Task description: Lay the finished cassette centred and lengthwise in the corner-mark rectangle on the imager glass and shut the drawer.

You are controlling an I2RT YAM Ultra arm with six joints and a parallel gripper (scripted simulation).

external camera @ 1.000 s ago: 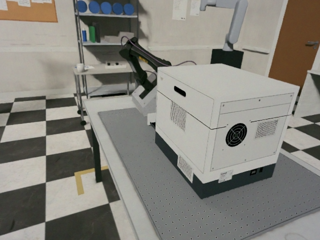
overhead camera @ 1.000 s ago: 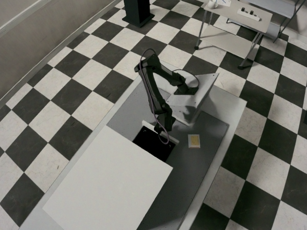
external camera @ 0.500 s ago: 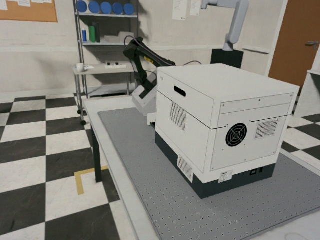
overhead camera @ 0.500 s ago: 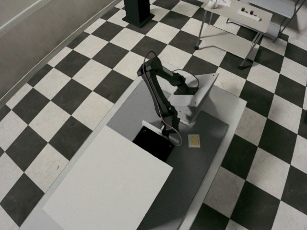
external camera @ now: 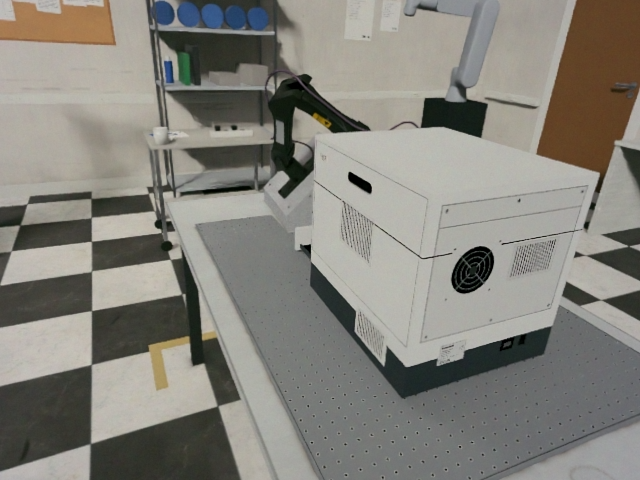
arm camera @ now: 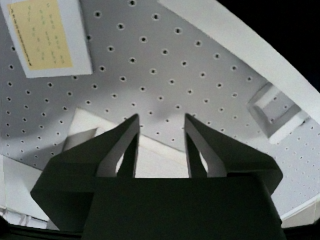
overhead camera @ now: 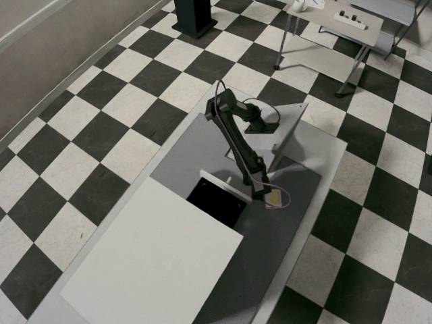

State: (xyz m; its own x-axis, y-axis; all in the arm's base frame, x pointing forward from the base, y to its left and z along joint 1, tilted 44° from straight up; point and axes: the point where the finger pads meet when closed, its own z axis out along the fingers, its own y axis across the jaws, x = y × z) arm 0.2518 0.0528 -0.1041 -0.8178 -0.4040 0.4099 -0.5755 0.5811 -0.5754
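Now: hand 20 mm past the finished cassette, 130 mm to the right of it and 90 mm above it. From my hand the other things lie so: drawer: 190 mm ahead, 90 mm to the right, 40 mm below.
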